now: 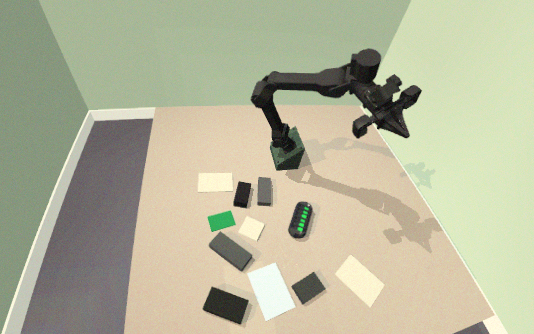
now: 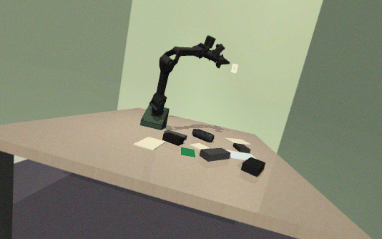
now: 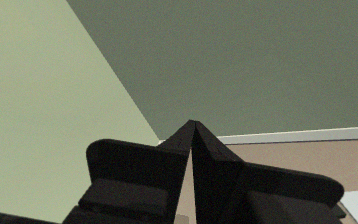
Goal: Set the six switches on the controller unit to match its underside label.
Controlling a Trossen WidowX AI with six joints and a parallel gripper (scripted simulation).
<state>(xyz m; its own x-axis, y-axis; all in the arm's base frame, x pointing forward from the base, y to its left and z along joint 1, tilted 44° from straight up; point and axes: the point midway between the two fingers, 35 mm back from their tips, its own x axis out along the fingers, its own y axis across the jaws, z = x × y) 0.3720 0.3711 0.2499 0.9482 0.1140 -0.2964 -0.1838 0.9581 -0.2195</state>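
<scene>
My gripper tip is now 230 mm past the grey module, 240 mm to the left of it and 520 mm above it. Also, from my gripper tip: cream tile 70 mm behind, 320 mm to the right, 530 mm below; cream card 190 mm ahead, 40 mm to the left, 530 mm below; white sheet 170 mm ahead, 290 mm to the right, 530 mm below.
</scene>
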